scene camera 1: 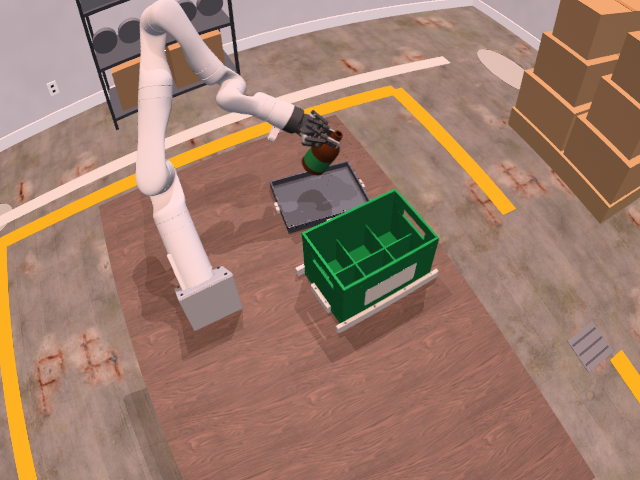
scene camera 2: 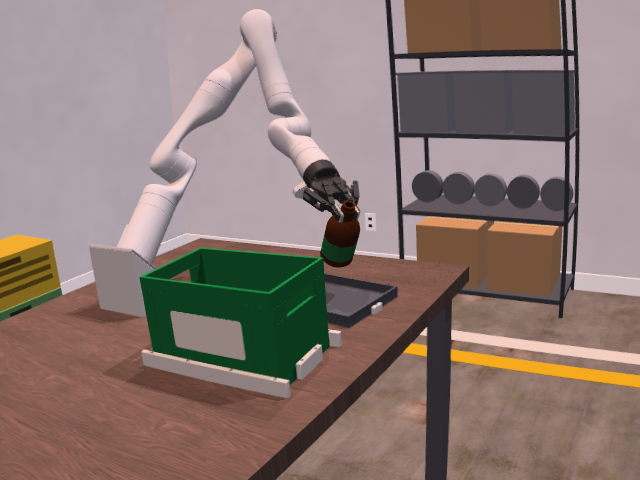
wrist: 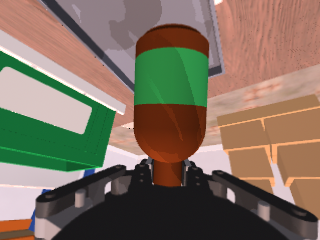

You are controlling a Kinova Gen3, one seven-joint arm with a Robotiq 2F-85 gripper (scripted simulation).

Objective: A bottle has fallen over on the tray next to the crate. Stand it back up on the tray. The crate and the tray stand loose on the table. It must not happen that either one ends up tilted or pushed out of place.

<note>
I see my gripper, a bottle, a green crate and a tray.
My gripper also shows in scene camera 1 and in the wrist view.
</note>
